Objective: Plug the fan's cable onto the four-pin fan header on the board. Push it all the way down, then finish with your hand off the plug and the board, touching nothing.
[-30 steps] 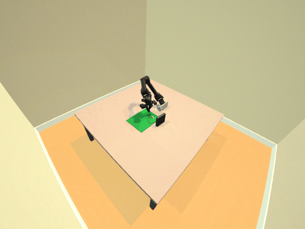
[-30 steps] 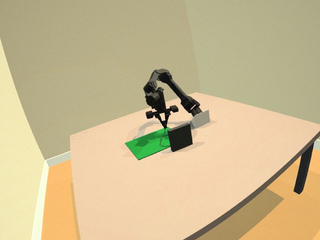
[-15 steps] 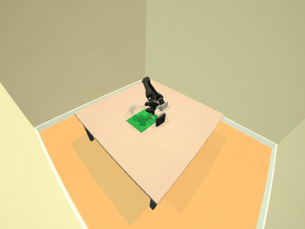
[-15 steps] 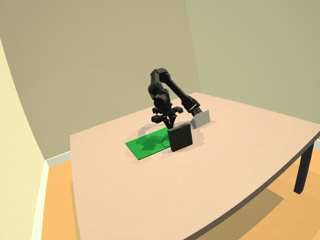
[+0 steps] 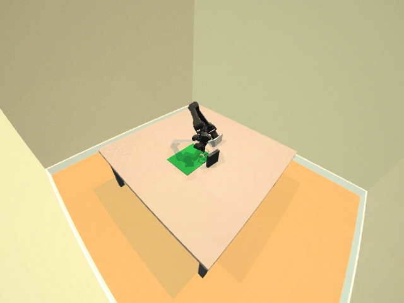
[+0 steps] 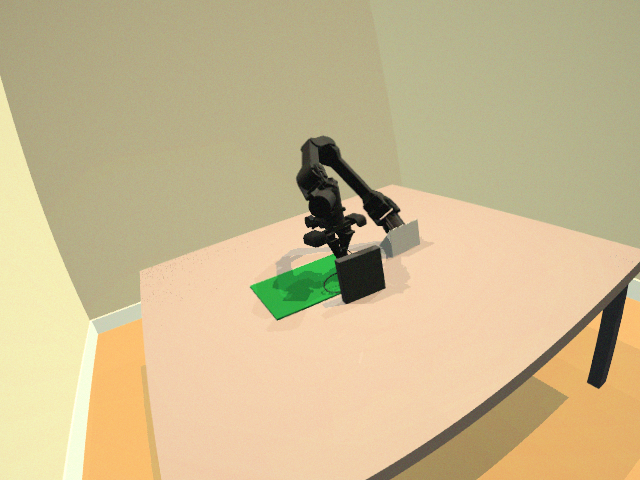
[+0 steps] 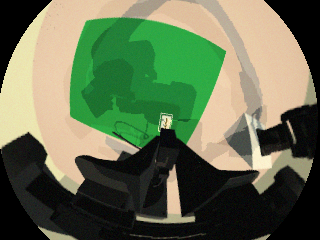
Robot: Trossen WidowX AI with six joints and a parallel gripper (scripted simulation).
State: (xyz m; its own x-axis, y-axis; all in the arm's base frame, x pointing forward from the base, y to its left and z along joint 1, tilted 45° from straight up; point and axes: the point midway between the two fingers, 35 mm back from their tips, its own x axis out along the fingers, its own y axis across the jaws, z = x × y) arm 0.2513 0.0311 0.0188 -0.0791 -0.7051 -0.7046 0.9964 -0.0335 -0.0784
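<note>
Right now my gripper tip is 8 cm short of the green board, 6 cm to the left of it and 8 cm above it. Round my gripper tip: black square fan (3 cm ahead, 11 cm to the left, 1 cm below); dark plug (1 cm to the left, 1 cm above).
</note>
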